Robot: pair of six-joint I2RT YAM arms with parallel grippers.
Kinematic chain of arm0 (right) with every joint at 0, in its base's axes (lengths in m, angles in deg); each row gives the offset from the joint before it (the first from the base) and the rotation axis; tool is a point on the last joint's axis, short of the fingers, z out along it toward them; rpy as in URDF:
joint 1: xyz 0 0 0.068 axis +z
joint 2: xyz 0.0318 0.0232 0.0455 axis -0.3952 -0.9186 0
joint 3: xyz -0.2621 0.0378 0.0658 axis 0.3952 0.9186 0
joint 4: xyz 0.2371 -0.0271 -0.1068 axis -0.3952 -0.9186 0
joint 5: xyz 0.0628 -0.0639 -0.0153 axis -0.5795 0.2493 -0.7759
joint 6: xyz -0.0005 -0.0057 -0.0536 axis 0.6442 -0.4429 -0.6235
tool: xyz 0 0 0 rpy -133.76 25.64 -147.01
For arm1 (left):
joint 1: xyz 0 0 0.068 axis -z
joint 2: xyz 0.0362 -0.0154 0.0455 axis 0.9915 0.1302 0
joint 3: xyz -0.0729 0.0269 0.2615 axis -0.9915 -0.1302 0
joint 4: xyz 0.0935 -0.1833 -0.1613 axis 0.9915 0.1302 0
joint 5: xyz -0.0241 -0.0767 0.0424 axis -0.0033 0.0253 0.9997
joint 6: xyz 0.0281 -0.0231 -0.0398 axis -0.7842 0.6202 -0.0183
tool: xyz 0 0 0 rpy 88.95 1.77 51.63
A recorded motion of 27 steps. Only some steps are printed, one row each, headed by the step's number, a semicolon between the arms.
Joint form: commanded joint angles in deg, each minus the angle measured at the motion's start. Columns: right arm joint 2, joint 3, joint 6, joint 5, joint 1, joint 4; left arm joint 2, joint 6, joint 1, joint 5, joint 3, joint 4.
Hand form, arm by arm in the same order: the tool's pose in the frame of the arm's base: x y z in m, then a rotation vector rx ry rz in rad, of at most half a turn. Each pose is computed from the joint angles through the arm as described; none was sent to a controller.
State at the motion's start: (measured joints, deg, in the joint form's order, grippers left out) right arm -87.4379 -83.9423 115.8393 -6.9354 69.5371 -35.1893; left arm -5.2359 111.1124 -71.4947 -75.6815 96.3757 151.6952
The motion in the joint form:
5: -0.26 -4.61 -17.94 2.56 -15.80 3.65; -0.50 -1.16 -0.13 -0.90 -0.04 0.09
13: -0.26 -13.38 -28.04 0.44 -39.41 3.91; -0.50 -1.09 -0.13 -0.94 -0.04 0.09
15: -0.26 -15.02 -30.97 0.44 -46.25 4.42; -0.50 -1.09 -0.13 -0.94 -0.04 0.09
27: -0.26 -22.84 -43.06 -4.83 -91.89 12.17; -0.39 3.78 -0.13 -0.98 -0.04 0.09
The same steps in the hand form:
5: 0.2974 0.1717 0.1655 0.4612 2.7739 0.2357; 0.1382 -0.0460 0.5158 0.0606 2.4467 -0.9328
13: 0.3697 0.0429 0.2089 0.7342 2.5437 0.2177; 0.1382 -0.0460 0.5158 0.0595 2.4469 -0.9342
15: 0.3776 -0.0014 0.2180 0.8077 2.4743 0.1742; 0.1382 -0.0460 0.5158 0.0595 2.4469 -0.9342
27: 0.2855 -0.2893 0.2706 1.2959 1.9299 -0.1344; 0.1389 -0.0461 0.5156 -0.0453 2.4680 -0.9713

